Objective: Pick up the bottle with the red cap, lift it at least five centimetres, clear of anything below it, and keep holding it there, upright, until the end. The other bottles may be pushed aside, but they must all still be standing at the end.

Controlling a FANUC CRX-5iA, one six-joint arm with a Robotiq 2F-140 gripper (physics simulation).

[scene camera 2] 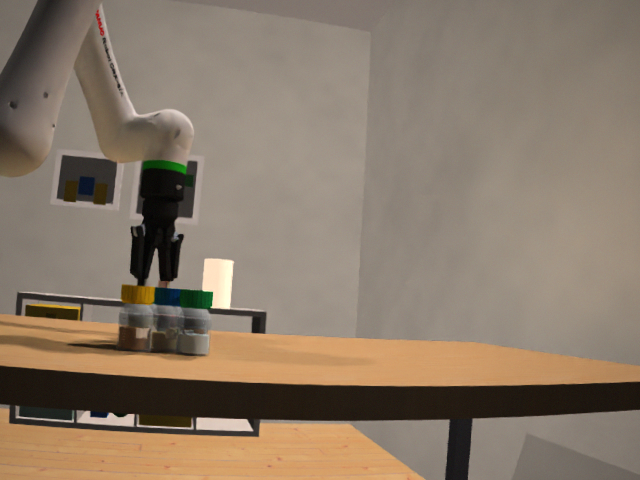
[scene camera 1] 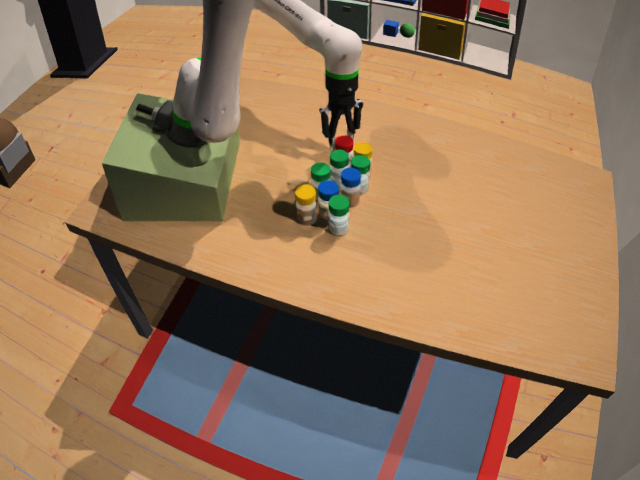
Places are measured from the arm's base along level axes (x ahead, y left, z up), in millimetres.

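Pixels of known places: gripper, fingertip midpoint: point(scene camera 2: 151, 311) point(scene camera 1: 341, 149); arm's base, link origin: point(scene camera 1: 189, 130).
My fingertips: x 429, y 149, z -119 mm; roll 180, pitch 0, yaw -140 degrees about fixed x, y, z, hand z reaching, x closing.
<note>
For each thing: its top centre in the pictures, then the offset to it from my fingertips. Level surfaces: height alone.
- red-capped bottle, top centre: point(scene camera 1: 344, 141) dx +14, dy -16, dz +50 mm
- green-capped bottle, top centre: point(scene camera 1: 339, 155) dx +15, dy -85, dz +50 mm
- table, surface height: dz -55 mm
The red-capped bottle point(scene camera 1: 343, 143) stands upright at the back of the bottle cluster; its lower part is hidden in scene camera 1, and it is hidden behind the front bottles in scene camera 2. My gripper point(scene camera 1: 343, 136) point(scene camera 2: 152, 282) points straight down and is shut on this bottle, with one finger at the left of the cap. No lift off the table shows. A yellow-capped bottle point(scene camera 1: 362, 151) stands close at its right, and a green-capped bottle point(scene camera 1: 339, 159) stands close in front. The other bottles, with green, blue and yellow caps, are upright too.
The front row has a yellow-capped bottle point(scene camera 1: 305, 204) point(scene camera 2: 135, 320), a blue-capped one point(scene camera 1: 328, 192) point(scene camera 2: 167, 297) and a green-capped one point(scene camera 1: 338, 214) point(scene camera 2: 194, 322). The green base block point(scene camera 1: 170, 191) stands left on the table point(scene camera 1: 491, 248) point(scene camera 2: 413, 364). A shelf unit point(scene camera 2: 261, 324) stands beyond.
</note>
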